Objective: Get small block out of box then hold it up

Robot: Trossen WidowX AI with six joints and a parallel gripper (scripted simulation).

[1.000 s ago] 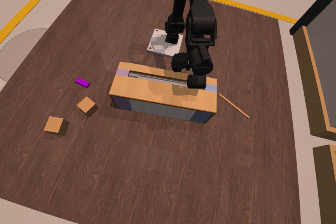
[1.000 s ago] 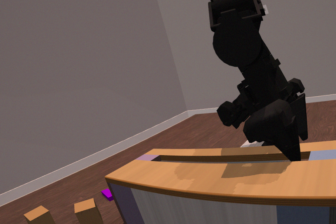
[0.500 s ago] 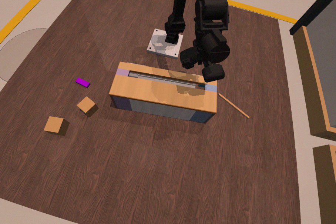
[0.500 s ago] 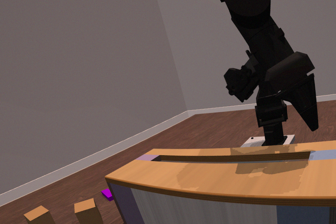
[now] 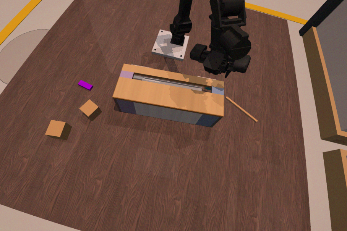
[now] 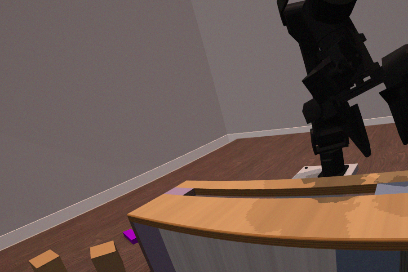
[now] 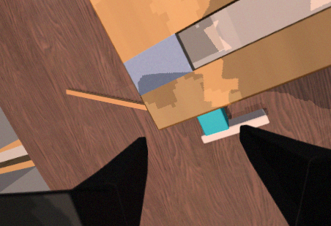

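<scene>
The small teal block lies 14 cm below my gripper tip, 5 cm behind it and 1 cm to the left of it. From my gripper tip the other things lie so: thin wooden stick (16 cm to the left, 15 cm below, 3 cm ahead); then box (15 cm to the right, 9 cm below, 5 cm ahead).
</scene>
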